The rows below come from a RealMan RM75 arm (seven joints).
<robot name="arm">
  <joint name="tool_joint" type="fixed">
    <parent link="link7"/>
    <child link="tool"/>
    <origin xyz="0 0 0" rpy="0 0 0"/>
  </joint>
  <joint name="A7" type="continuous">
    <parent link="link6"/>
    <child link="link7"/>
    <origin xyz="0 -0.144 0" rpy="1.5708 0 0"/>
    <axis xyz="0 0 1"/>
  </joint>
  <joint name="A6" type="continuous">
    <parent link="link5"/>
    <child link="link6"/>
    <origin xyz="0 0 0" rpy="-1.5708 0 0"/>
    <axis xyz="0 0 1"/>
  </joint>
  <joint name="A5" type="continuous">
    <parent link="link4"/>
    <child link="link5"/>
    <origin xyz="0 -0.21 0" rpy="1.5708 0 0"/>
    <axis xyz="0 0 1"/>
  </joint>
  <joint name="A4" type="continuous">
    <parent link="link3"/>
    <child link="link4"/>
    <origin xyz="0 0 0" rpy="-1.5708 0 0"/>
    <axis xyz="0 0 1"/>
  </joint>
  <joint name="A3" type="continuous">
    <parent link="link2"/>
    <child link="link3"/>
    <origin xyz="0 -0.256 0" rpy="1.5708 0 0"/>
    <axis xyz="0 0 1"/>
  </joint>
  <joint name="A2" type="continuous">
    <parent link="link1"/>
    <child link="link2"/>
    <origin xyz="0 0 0" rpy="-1.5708 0 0"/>
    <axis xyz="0 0 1"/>
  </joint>
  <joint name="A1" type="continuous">
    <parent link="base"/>
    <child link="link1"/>
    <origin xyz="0 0 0.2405" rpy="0 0 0"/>
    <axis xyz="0 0 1"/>
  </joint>
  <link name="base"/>
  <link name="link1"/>
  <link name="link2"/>
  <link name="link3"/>
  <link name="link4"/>
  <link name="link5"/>
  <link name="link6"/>
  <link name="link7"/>
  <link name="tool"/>
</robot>
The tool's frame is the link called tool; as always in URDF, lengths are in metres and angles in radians. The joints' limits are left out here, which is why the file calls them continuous.
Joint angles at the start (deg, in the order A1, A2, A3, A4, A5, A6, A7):
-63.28, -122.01, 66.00, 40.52, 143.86, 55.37, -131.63
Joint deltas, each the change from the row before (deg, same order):
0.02, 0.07, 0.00, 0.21, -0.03, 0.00, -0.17
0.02, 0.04, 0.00, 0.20, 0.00, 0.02, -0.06
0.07, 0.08, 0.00, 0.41, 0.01, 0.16, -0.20
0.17, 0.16, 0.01, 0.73, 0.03, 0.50, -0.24
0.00, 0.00, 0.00, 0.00, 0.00, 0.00, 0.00
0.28, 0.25, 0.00, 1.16, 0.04, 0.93, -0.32
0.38, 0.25, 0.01, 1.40, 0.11, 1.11, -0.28
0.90, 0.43, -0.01, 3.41, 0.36, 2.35, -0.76
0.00, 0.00, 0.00, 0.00, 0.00, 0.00, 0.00
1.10, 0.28, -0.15, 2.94, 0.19, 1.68, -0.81
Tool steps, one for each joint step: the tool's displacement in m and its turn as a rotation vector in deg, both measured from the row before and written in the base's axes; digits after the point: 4 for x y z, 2 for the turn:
0.0006, 0.0006, 0.0011, 0.20, -0.13, 0.01
0.0006, 0.0004, 0.0009, 0.14, -0.05, -0.08
0.0009, 0.0005, 0.0016, 0.19, -0.11, -0.03
0.0010, 0.0004, 0.0028, 0.13, -0.07, -0.06
0.0000, 0.0000, 0.0000, 0.00, 0.00, 0.00
0.0013, 0.0003, 0.0043, 0.08, -0.06, -0.10
0.0012, 0.0000, 0.0048, 0.06, 0.04, -0.19
0.0035, -0.0004, 0.0109, 0.37, 0.02, -0.49
0.0000, 0.0000, 0.0000, 0.00, 0.00, 0.00
0.0009, -0.0008, 0.0094, 0.62, -0.34, 0.03

